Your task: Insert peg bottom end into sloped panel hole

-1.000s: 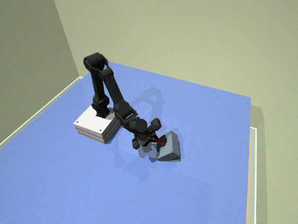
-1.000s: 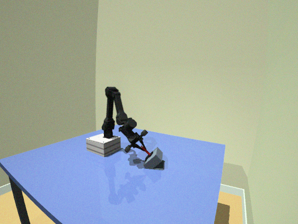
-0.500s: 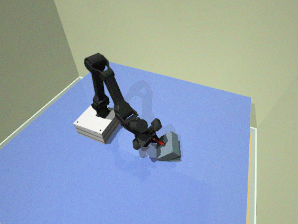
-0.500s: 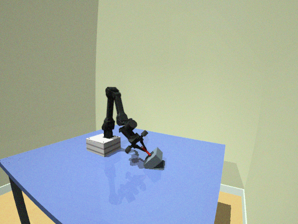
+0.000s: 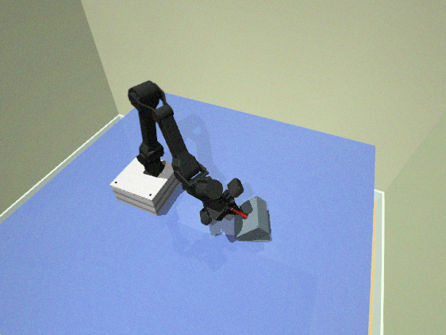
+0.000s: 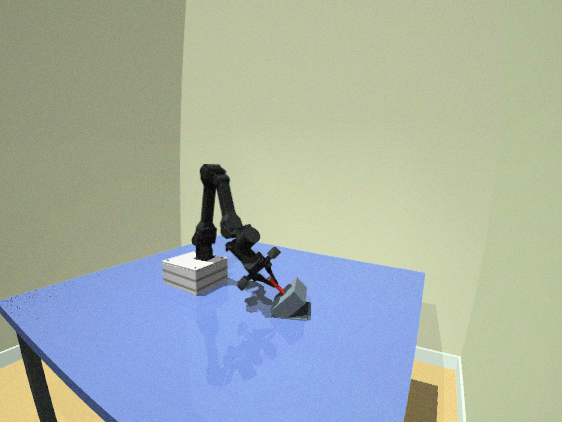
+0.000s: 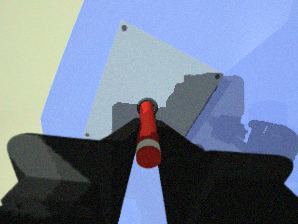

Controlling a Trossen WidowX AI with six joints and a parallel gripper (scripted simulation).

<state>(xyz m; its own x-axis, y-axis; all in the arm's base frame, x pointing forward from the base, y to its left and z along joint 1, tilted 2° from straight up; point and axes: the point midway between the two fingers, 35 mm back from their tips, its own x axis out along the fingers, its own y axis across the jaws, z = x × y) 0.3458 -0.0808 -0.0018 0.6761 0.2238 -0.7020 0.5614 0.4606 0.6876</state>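
My gripper tip is 50 mm short of the grey sloped panel, 10 mm to the right of it and 50 mm above it. From my gripper tip the other things lie so: red round peg: 10 mm behind, 10 mm above.
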